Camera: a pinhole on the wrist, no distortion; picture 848 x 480 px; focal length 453.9 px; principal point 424.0 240.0 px. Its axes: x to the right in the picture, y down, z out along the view. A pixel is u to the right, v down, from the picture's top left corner.
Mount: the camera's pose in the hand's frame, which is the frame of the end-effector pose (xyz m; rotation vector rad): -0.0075 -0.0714 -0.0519 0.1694 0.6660 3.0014
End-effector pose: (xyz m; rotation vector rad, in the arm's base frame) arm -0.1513 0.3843 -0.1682 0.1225 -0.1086 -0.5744
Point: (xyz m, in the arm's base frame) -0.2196 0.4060 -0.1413
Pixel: 771 178
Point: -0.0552 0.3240 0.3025
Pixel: 346 310
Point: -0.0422 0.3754 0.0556
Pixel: 307 190
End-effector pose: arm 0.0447 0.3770 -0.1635 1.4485 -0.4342 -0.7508
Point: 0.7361 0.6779 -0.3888
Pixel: behind the camera
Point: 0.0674 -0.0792 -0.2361
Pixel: 48 382
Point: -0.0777 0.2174 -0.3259
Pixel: outside the picture
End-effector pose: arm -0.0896 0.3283 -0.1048 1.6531 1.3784 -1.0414
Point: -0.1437 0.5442 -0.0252
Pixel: behind the camera
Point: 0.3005 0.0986 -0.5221
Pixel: 222 18
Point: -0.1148 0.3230 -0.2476
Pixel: 40 262
